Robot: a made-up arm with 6 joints. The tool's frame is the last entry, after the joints.
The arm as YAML. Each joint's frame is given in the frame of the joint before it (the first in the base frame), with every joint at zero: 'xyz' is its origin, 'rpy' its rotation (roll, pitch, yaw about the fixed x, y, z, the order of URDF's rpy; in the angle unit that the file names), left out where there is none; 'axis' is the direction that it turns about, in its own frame. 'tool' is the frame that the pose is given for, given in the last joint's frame.
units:
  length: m
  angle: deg
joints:
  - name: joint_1
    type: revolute
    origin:
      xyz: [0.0, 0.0, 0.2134]
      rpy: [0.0, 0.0, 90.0]
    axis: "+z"
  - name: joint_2
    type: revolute
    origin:
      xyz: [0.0, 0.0, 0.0]
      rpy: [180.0, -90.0, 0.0]
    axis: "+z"
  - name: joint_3
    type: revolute
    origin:
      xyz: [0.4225, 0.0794, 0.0]
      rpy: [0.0, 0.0, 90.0]
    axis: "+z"
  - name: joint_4
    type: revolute
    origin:
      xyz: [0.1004, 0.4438, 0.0]
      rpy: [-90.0, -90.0, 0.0]
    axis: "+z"
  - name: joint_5
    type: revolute
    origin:
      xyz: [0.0, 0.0, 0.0]
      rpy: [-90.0, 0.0, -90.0]
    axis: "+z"
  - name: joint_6
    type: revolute
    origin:
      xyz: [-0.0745, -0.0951, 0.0]
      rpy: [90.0, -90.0, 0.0]
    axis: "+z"
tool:
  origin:
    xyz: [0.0, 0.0, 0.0]
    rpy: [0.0, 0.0, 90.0]
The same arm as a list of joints. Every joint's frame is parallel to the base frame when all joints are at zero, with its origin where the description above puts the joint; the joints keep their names.
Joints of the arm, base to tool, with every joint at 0 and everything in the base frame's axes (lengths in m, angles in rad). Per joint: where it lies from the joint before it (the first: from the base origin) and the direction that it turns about. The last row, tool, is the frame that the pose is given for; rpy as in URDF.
joint_1: xyz 0 0 0.2134 axis +z
joint_2: xyz 0 0 0 axis +y
joint_3: xyz 0.0794 0 0.4225 axis +y
joint_4: xyz 0.1004 0 -0.4438 axis -z
joint_5: xyz 0 0 0 axis +y
joint_6: xyz 0.0745 0 -0.0951 axis -z
tool: xyz 0 0 0 rpy 3.1416 0 0

